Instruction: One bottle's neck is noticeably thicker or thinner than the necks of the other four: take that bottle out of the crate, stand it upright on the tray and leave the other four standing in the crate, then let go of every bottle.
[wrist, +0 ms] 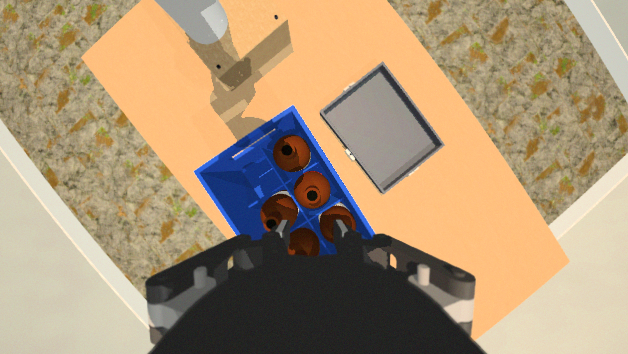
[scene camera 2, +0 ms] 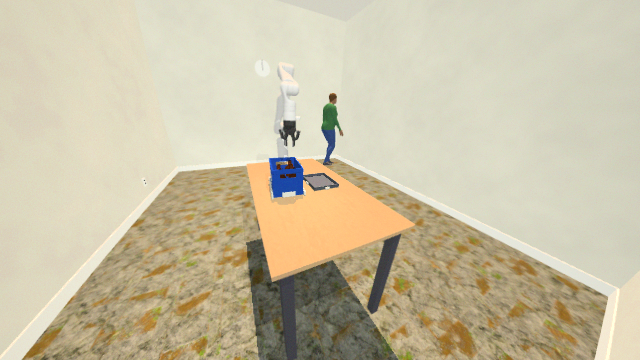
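Where they show: gripper, fingertip midpoint: (wrist: 311, 230) (scene camera 2: 289, 146); arm's base at its link origin: (wrist: 206, 22).
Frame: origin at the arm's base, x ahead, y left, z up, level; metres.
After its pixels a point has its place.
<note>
A blue crate (scene camera 2: 287, 186) @(x 0.529, y -0.182, z -0.004 m) (wrist: 220, 186) @(x 0.281, y -0.203, z 0.073 m) stands on the table, holding several brown bottles. In the wrist view, one bottle (wrist: 295, 157) @(x 0.340, y -0.077, z 0.058 m) is near the crate's far end, a second bottle (wrist: 320, 185) @(x 0.407, y -0.083, z 0.055 m) is below it, a third bottle (wrist: 285, 206) @(x 0.387, y -0.157, z 0.050 m) is at left, a fourth bottle (wrist: 330, 222) @(x 0.468, y -0.121, z 0.053 m) is at right behind a finger, and a fifth bottle (wrist: 303, 241) @(x 0.457, y -0.183, z 0.050 m) is partly hidden by the gripper. I cannot tell which neck differs. The grey tray (scene camera 2: 321, 181) @(x 0.439, y 0.128, z -0.065 m) (wrist: 380, 130) @(x 0.434, y 0.113, z -0.064 m) holds no bottle. My gripper (scene camera 2: 290, 144) @(x 0.414, y -0.113, z 0.213 m) (wrist: 311, 230) @(x 0.414, y -0.113, z 0.213 m) is partly open and empty, above the crate.
The wooden table (scene camera 2: 320, 225) @(x 0.871, y -0.162, z -0.070 m) (wrist: 425, 220) @(x 0.684, y 0.033, z -0.070 m) carries the crate and, to its right, the low-walled tray. The arm's base (scene camera 2: 282, 147) @(x 0.043, y -0.021, z 0.130 m) (wrist: 200, 20) @(x 0.044, y -0.015, z 0.056 m) stands at the table's far end. A person (scene camera 2: 330, 120) in a green top stands beyond the table.
</note>
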